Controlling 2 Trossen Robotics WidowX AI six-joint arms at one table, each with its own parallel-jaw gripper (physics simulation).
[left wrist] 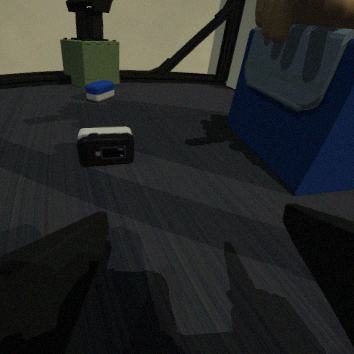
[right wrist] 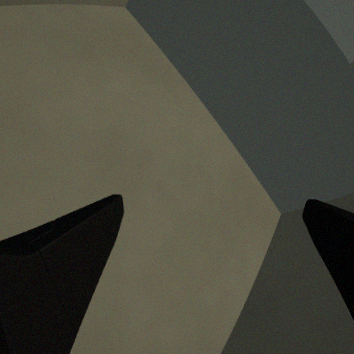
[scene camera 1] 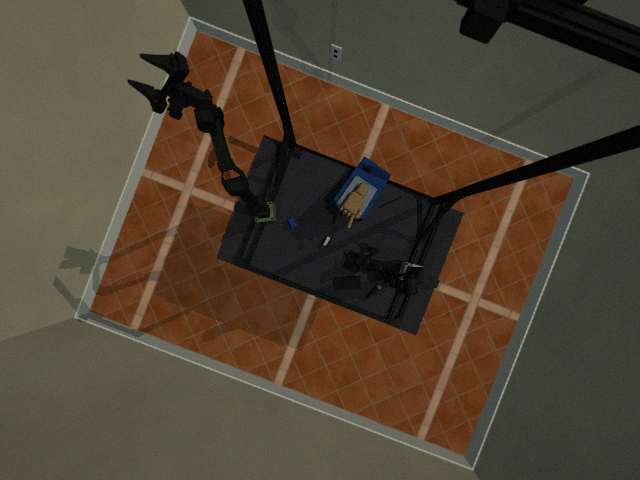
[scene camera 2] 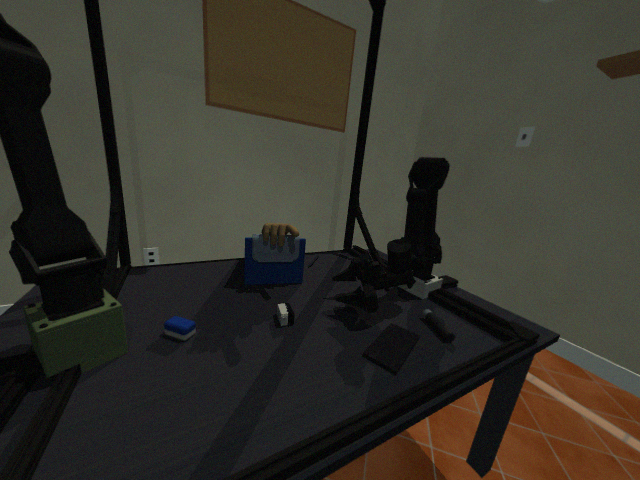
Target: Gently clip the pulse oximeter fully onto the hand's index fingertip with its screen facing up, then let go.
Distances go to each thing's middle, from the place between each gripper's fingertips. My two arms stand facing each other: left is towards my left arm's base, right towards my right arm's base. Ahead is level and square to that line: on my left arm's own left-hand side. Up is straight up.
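Scene:
With respect to the blue wedge stand (scene camera 2: 255, 273), my left gripper is 1 cm above it, 9 cm to the left of it and 32 cm past it. Going by its middle, the blue wedge stand is nearer to my left gripper than to my right hand.
My right hand is 70 cm above the blue wedge stand, and I have that hand 11 cm past the stand and 74 cm to the right of it.

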